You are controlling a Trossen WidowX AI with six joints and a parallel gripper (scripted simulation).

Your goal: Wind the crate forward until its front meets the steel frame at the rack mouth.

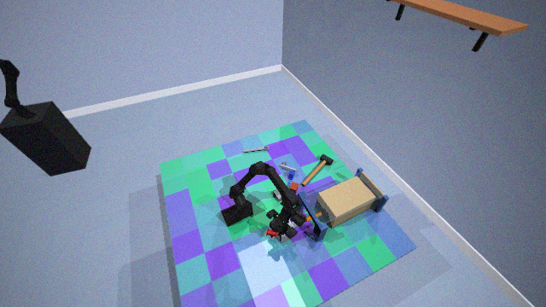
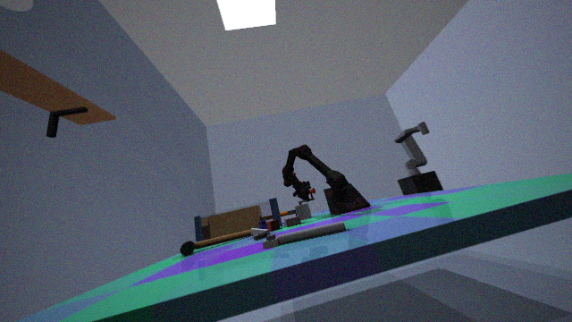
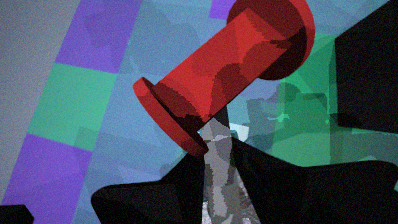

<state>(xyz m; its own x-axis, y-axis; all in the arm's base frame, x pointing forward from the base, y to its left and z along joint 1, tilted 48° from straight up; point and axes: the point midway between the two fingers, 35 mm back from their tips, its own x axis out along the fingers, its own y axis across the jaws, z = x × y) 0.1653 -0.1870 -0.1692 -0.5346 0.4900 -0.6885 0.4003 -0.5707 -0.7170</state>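
Right now the red-knobbed crank handle is 20 mm above my gripper tip. Round my gripper tip: blue steel frame 220 mm ahead, 40 mm to the left, 10 mm above; dark red knob 50 mm above, 30 mm behind, 10 mm to the right; grey hand winch 70 mm below, 40 mm ahead, 20 mm to the left.
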